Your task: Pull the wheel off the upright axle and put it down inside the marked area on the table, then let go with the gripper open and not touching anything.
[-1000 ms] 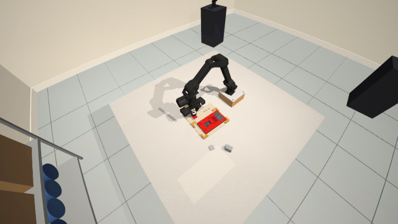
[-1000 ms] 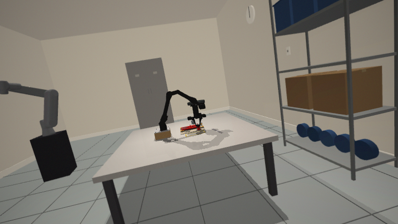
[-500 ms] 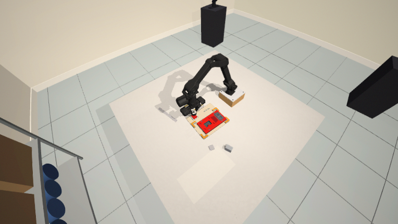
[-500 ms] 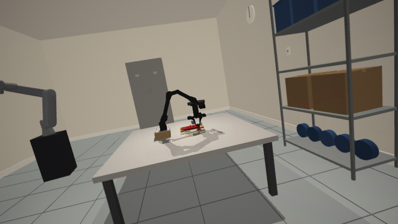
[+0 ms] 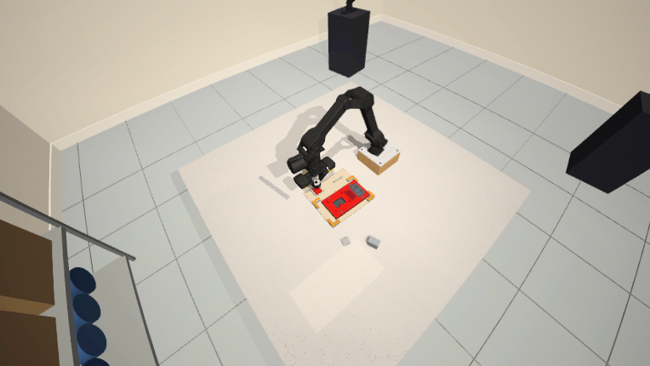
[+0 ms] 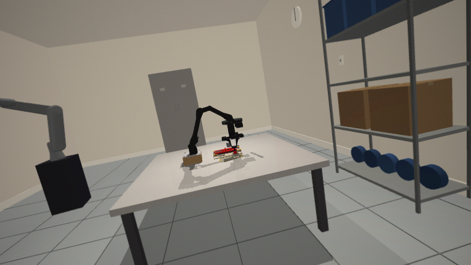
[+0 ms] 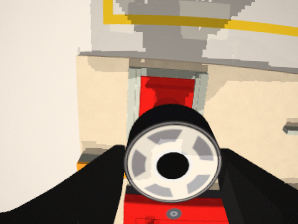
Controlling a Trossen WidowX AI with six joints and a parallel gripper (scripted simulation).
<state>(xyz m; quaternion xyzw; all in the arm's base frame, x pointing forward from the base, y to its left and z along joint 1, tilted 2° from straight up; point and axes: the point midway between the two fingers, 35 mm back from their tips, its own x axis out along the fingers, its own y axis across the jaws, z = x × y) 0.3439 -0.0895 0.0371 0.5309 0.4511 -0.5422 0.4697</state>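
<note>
Right now my gripper tip is 30 mm above the upright axle. The rest, counted from my gripper tip: wheel (right at my gripper tip); then grey strip (180 mm to the right, 120 mm ahead, 70 mm below).
</note>
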